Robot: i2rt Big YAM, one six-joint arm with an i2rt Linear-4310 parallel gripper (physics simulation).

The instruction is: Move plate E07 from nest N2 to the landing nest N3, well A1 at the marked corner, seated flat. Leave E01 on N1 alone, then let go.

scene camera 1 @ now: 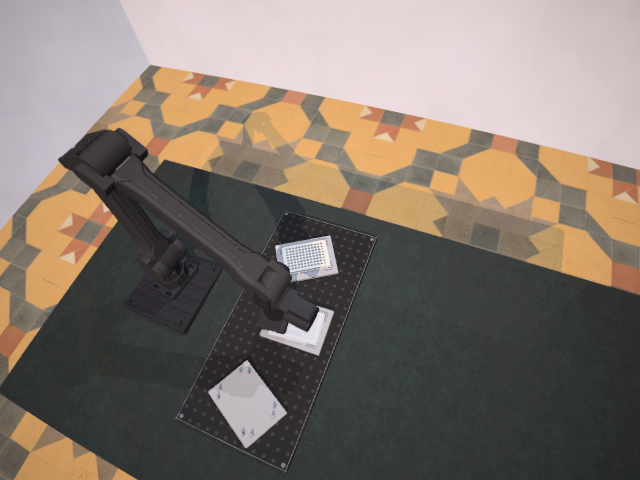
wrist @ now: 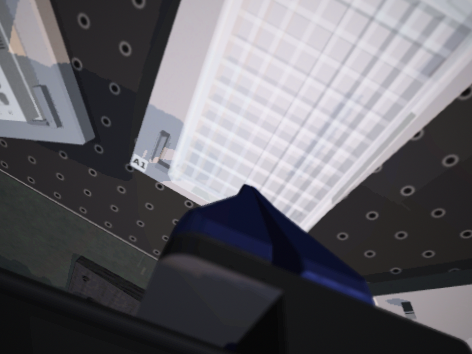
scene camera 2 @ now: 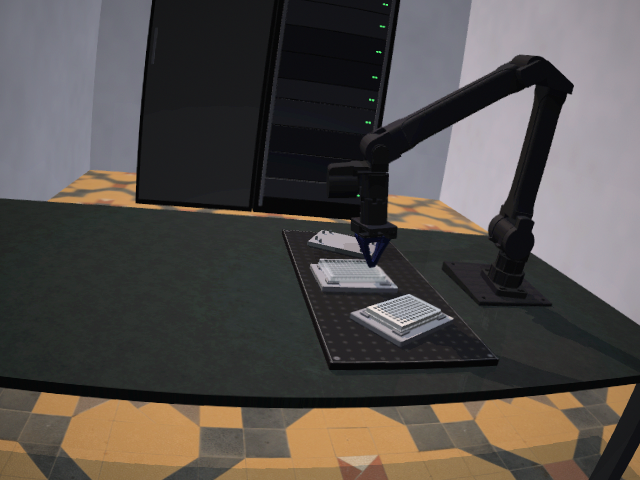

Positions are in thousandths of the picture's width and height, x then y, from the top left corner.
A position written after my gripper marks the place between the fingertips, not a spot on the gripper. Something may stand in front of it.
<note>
My gripper (scene camera 2: 580,557) is shut, with nothing in its grasp. Also in view: a clear well plate (scene camera 2: 537,564). Further things: a white well plate (scene camera 2: 637,651).
The white well plate is seen too in scene camera 1 (scene camera 1: 488,534). The clear well plate is seen too in the wrist view (wrist: 632,301). My gripper shows as well in the wrist view (wrist: 518,552).
</note>
